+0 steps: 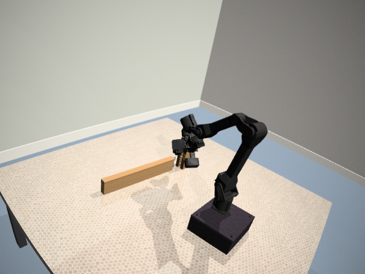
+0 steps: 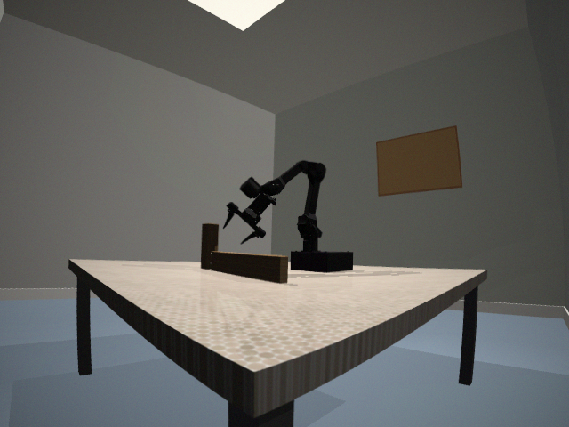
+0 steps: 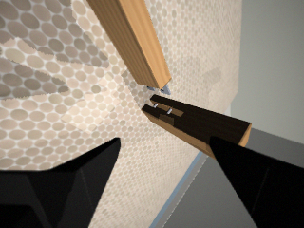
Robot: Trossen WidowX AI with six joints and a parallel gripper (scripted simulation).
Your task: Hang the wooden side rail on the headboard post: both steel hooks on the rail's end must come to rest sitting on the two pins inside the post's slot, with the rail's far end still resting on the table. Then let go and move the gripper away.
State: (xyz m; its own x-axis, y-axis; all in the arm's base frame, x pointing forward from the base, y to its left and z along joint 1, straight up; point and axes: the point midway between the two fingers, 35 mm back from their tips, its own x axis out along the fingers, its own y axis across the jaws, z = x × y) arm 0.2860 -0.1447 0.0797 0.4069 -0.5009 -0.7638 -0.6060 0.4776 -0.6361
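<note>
My gripper tip is now 50 mm short of the headboard post, 80 mm to the left of it and 50 mm above it.
</note>
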